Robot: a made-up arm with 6 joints. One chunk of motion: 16 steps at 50 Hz.
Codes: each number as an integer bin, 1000 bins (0 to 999) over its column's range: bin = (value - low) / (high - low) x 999, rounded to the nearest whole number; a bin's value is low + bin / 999 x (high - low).
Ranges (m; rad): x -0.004..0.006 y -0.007..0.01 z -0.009..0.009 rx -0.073..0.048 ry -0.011..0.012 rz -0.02..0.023
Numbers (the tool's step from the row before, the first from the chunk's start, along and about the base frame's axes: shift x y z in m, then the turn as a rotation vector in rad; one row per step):
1: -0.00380 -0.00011 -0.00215 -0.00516 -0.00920 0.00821
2: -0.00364 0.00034 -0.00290 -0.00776 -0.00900 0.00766
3: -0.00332 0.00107 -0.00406 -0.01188 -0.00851 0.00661
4: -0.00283 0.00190 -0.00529 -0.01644 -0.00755 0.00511
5: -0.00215 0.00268 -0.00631 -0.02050 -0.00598 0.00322
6: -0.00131 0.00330 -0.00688 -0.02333 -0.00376 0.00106
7: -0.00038 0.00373 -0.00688 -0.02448 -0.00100 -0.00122
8: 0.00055 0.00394 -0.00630 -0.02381 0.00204 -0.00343
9: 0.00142 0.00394 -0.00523 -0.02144 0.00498 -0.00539
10: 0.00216 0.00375 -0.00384 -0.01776 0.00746 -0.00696
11: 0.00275 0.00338 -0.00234 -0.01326 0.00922 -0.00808
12: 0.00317 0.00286 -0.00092 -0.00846 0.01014 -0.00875
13: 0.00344 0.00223 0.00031 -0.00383 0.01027 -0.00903
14: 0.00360 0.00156 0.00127 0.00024 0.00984 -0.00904
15: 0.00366 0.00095 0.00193 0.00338 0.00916 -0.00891
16: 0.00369 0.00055 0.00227 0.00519 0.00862 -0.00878
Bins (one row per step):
1: 20 405 380 560 78 655
2: 36 431 339 539 87 643
3: 68 474 274 505 108 618
4: 117 523 206 467 150 583
5: 185 569 149 433 218 539
6: 269 605 118 410 314 489
7: 362 631 118 401 434 436
8: 455 643 150 406 566 385
9: 541 643 209 426 694 339
10: 615 632 286 456 802 303
11: 674 610 370 493 878 277
12: 716 579 448 533 918 261
13: 743 542 517 571 924 255
14: 759 503 570 605 905 255
15: 765 467 607 631 876 258
16: 768 444 625 646 852 261

